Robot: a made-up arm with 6 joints.
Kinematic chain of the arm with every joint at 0, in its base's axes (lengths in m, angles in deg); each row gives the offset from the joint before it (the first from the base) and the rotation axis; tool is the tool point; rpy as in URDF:
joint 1: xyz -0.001 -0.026 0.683 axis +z
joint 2: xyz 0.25 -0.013 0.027 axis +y
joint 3: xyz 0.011 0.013 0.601 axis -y
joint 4: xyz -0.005 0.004 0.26 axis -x
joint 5: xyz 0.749 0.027 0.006 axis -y
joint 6: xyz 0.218 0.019 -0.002 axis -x
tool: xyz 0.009 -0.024 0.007 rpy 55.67 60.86 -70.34
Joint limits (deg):
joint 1: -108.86..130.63
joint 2: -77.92..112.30
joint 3: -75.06..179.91
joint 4: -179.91..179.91
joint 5: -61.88..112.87
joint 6: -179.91..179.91
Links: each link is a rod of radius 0.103 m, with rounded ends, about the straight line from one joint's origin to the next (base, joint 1, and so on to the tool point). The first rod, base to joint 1, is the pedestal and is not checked.
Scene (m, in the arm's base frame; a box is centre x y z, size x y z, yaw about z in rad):
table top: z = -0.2
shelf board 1: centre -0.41 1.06 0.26 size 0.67 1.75 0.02 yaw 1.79
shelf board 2: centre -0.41 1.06 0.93 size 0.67 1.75 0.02 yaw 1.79
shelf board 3: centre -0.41 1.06 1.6 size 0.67 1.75 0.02 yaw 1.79
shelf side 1: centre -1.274 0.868 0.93 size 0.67 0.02 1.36 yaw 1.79
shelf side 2: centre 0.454 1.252 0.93 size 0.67 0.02 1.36 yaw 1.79
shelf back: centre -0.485 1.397 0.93 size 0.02 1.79 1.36 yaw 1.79
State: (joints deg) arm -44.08 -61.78 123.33 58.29 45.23 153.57
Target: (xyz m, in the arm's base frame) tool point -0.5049 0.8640 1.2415
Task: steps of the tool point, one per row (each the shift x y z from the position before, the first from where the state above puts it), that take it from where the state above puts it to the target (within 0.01 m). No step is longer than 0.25 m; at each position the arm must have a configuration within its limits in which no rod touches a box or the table.
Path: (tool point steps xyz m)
1: -0.0158 -0.1239 0.0032
2: 0.0133 -0.1262 0.0011
3: 0.0417 -0.1219 -0.0007
4: 0.0683 -0.1110 -0.0034
5: 0.0182 0.0281 0.2080
6: 0.0607 0.0079 0.2050
7: 0.0995 -0.0165 0.1924
8: -0.0642 0.1294 0.0226
9: -0.0331 0.1443 -0.0004
10: 0.0031 0.1490 -0.0222

